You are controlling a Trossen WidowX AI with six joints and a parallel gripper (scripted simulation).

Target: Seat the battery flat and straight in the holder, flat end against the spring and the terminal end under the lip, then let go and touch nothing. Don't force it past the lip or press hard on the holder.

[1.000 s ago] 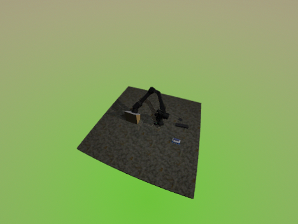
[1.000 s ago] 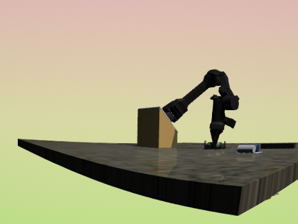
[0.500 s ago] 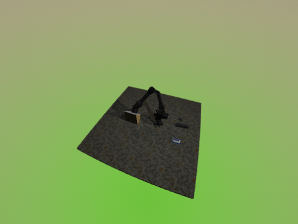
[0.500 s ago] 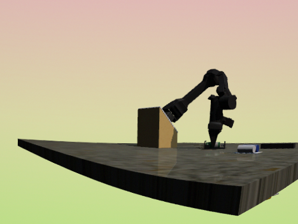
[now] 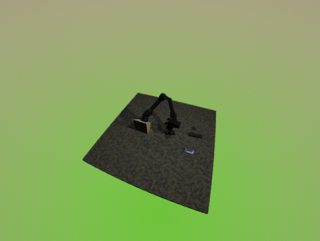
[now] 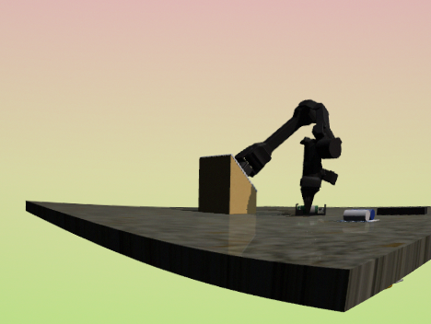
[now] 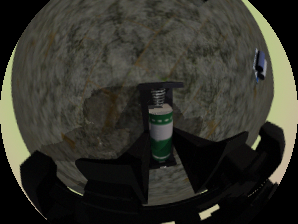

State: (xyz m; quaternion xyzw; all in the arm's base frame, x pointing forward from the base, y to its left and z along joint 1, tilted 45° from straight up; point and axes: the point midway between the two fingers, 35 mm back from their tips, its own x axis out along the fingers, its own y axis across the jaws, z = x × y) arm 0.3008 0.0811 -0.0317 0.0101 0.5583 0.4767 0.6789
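Now: gripper tip 10 mm below the white battery. Round my gripper tip: battery door 260 mm ahead, 190 mm to the left, 10 mm below; then black remote 300 mm ahead, 90 mm to the left, 10 mm above.
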